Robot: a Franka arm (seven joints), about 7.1 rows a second.
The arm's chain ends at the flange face. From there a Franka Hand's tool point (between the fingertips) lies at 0.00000 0.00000 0.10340 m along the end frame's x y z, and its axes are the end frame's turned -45 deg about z.
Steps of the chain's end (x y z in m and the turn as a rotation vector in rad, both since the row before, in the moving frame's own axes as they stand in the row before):
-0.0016 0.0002 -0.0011 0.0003 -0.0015 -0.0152
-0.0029 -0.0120 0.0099 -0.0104 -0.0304 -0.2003
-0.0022 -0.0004 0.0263 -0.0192 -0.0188 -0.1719
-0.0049 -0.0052 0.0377 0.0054 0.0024 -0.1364
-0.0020 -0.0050 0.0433 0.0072 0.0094 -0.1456
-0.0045 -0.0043 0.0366 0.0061 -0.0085 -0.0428
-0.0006 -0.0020 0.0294 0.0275 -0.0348 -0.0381
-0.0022 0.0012 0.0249 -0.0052 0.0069 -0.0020
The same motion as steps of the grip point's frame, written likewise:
-0.0014 -0.0011 -0.0011 0.0013 -0.0008 -0.0152
0.0033 -0.0117 0.0098 0.0141 -0.0288 -0.2003
-0.0040 -0.0016 0.0263 -0.0003 -0.0269 -0.1719
0.0008 -0.0074 0.0377 0.0021 0.0055 -0.1364
0.0033 -0.0049 0.0433 -0.0016 0.0117 -0.1456
-0.0003 -0.0073 0.0366 0.0103 -0.0017 -0.0428
0.0004 -0.0064 0.0293 0.0441 -0.0052 -0.0381
-0.0023 0.0002 0.0249 -0.0086 0.0012 -0.0020

